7 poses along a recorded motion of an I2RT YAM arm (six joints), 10 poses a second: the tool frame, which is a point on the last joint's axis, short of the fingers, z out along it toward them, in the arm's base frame.
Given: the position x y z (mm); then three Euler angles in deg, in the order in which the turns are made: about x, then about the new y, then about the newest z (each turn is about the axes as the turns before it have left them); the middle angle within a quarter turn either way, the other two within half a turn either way.
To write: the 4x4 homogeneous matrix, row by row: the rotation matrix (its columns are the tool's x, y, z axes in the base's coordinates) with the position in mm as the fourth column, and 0 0 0 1 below. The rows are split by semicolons. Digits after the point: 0 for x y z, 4 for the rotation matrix.
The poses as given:
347, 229, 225, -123.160, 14.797, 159.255
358, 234, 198, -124.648, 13.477, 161.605
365, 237, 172, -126.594, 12.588, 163.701
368, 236, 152, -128.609, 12.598, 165.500
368, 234, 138, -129.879, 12.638, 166.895
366, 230, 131, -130.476, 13.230, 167.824
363, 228, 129, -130.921, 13.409, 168.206
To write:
-0.9042, -0.3425, 0.2554, 347; 0.0062, 0.5872, 0.8094, 229; -0.4272, 0.7334, -0.5288, 225; 0, 0, 0, 1
-0.9228, -0.3069, 0.2331, 358; 0.0025, 0.6000, 0.8000, 234; -0.3853, 0.7388, -0.5529, 198; 0, 0, 0, 1
-0.9367, -0.2739, 0.2179, 365; 0.0006, 0.6213, 0.7836, 237; -0.3500, 0.7341, -0.5818, 172; 0, 0, 0, 1
-0.9448, -0.2444, 0.2181, 368; 0.0088, 0.6468, 0.7626, 236; -0.3274, 0.7225, -0.6090, 152; 0, 0, 0, 1
-0.9504, -0.2212, 0.2188, 368; 0.0182, 0.6625, 0.7488, 234; -0.3106, 0.7156, -0.6256, 138; 0, 0, 0, 1
-0.9516, -0.2053, 0.2289, 366; 0.0333, 0.6712, 0.7405, 230; -0.3057, 0.7122, -0.6319, 131; 0, 0, 0, 1
-0.9522, -0.1988, 0.2319, 363; 0.0376, 0.6770, 0.7350, 228; -0.3031, 0.7086, -0.6372, 129; 0, 0, 0, 1

